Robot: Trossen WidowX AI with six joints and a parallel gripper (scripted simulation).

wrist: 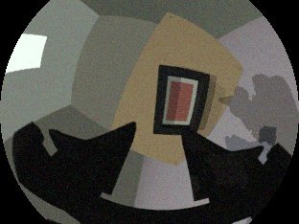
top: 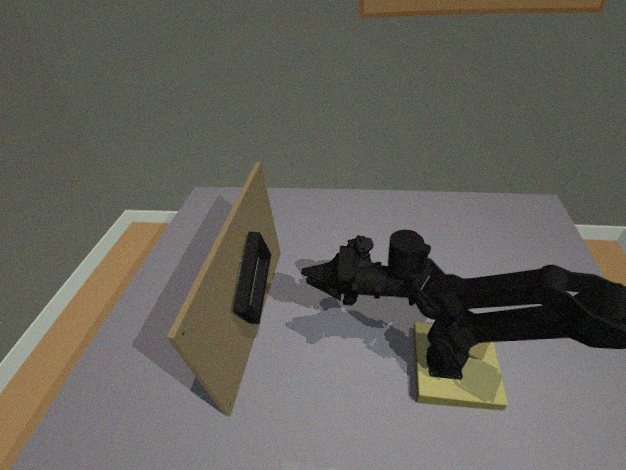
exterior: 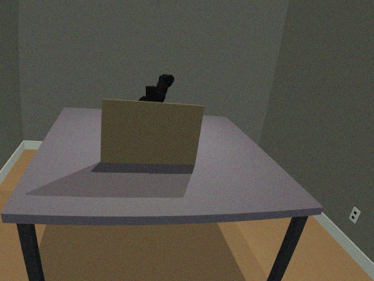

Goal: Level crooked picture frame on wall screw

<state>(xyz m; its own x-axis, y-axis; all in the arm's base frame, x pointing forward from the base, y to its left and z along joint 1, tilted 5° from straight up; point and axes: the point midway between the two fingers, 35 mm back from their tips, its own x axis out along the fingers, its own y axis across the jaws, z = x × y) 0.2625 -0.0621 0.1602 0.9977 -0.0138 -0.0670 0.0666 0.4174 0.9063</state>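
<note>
My gripper tip is now 13 cm short of the black picture frame, 2 cm to the left of it and 5 cm above it. From my gripper tip the other things lie so: tan wall board: 14 cm ahead, 3 cm to the right, 6 cm below.
</note>
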